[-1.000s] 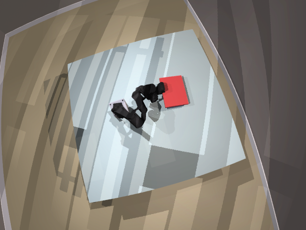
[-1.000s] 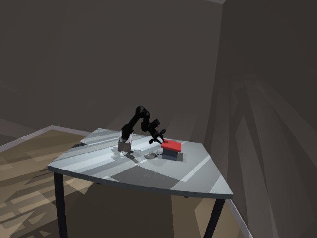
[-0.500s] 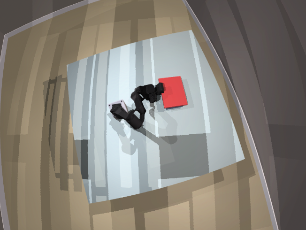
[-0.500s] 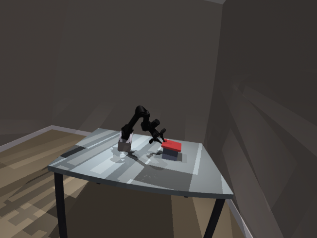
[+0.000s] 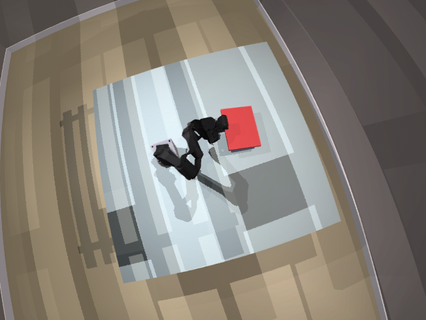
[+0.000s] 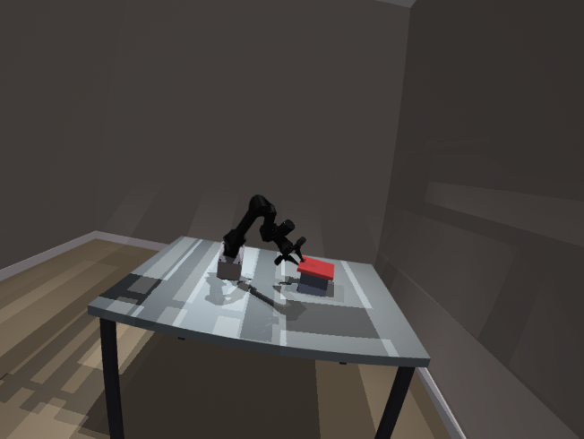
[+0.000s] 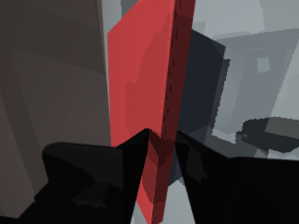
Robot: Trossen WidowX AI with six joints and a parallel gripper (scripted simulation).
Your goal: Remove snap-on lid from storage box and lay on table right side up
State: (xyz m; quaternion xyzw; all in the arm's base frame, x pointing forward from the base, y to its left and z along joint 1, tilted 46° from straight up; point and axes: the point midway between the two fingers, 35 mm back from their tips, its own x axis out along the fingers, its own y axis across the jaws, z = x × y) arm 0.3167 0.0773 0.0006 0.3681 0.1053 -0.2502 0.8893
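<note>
Now: gripper tip 8 cm short of the red lid. Round my gripper tip: dark storage box: 8 cm ahead, 6 cm below.
</note>
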